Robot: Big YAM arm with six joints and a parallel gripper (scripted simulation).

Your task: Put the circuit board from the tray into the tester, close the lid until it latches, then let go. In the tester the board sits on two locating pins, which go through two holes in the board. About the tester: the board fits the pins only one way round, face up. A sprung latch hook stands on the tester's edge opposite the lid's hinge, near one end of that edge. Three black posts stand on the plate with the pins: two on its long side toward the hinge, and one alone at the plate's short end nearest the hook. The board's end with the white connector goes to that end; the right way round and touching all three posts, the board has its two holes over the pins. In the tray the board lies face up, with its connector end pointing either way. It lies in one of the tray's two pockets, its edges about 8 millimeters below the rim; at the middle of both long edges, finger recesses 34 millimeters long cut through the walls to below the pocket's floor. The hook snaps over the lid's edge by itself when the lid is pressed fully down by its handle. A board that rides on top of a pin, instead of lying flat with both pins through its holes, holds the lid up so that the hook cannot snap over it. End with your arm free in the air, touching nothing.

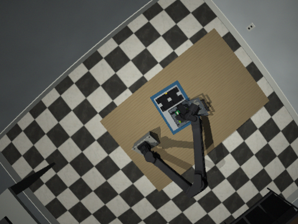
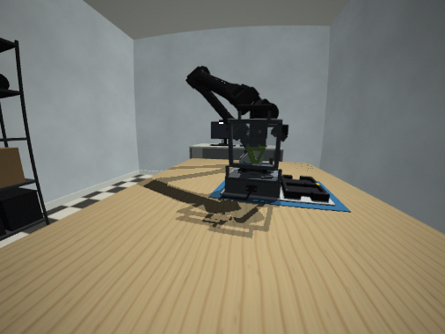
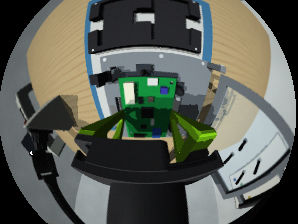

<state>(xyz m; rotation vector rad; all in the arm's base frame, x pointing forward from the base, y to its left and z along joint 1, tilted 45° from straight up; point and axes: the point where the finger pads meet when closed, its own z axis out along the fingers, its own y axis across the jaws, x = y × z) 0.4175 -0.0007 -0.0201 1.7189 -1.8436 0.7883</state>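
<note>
Now: hand right at the green circuit board. Round my hand: tester plate: 2 cm below, 1 cm to the left, 1 cm ahead; clear lid: 13 cm ahead, 9 cm above, 1 cm to the right.
</note>
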